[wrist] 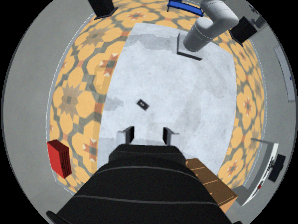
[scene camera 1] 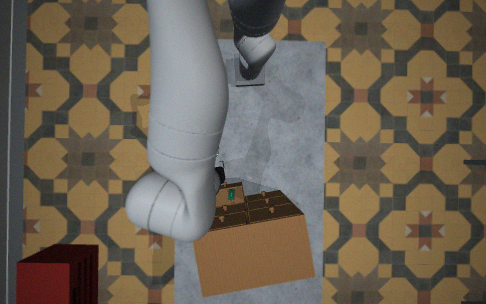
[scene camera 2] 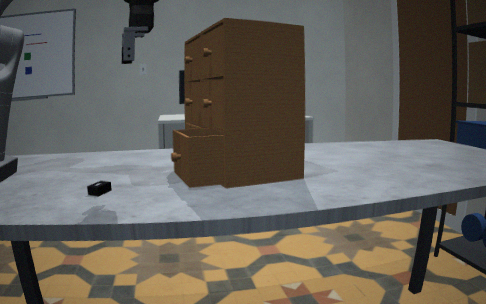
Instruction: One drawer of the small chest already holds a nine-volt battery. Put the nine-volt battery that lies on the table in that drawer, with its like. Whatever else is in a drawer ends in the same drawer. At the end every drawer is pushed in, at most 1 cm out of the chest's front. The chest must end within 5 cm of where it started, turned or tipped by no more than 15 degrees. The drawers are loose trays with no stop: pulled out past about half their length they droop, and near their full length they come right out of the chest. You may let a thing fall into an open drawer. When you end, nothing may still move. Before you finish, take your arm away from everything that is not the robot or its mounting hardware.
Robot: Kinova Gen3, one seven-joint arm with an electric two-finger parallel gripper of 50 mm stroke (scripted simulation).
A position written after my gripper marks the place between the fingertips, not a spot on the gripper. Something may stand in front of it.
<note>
In view: my gripper (wrist: 148, 132), a brown chest (scene camera 2: 263, 75) and a drawer (scene camera 2: 199, 161).
The brown chest also shows in scene camera 1 (scene camera 1: 270, 252).
</note>
